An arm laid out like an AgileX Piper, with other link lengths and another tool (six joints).
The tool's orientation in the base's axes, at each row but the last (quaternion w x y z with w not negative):
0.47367 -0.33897 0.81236 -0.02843
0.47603 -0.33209 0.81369 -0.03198
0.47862 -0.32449 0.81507 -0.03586
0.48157 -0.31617 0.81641 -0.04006
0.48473 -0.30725 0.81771 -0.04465
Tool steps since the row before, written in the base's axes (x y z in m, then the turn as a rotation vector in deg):
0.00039 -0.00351 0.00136 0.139 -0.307 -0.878
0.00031 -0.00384 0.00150 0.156 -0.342 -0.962
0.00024 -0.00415 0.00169 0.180 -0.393 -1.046
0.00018 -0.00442 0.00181 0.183 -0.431 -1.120
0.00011 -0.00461 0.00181 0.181 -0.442 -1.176
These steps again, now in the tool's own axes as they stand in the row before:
0.00088 -0.00340 -0.00140 0.791 0.014 0.508
0.00096 -0.00370 -0.00158 0.869 0.009 0.558
0.00098 -0.00401 -0.00176 0.954 -0.012 0.610
0.00101 -0.00428 -0.00188 1.030 -0.017 0.642
0.00109 -0.00444 -0.00190 1.079 -0.004 0.668

